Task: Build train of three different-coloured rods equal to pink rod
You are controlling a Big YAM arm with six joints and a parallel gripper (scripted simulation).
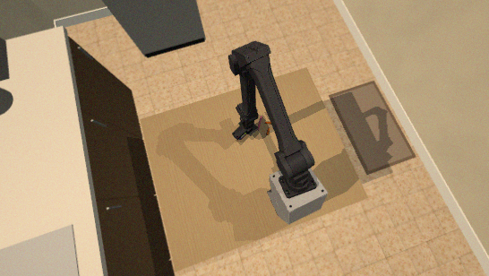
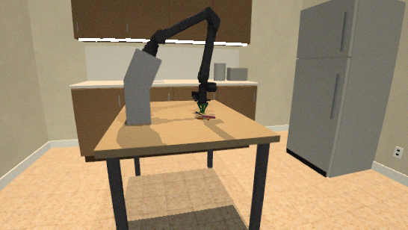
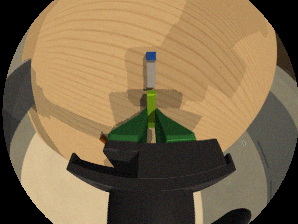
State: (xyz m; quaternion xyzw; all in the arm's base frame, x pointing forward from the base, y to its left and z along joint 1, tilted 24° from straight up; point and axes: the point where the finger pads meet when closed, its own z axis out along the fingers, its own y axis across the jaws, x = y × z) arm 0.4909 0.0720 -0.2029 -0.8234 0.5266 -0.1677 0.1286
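Now: hand right at the lime rod. From my hand the other things lie so: grey rod (2 cm behind, 4 cm to the left, 2 cm below); blue rod (3 cm behind, 6 cm to the left, 2 cm below); pink rod (2 cm ahead, 9 cm to the right, 2 cm below).
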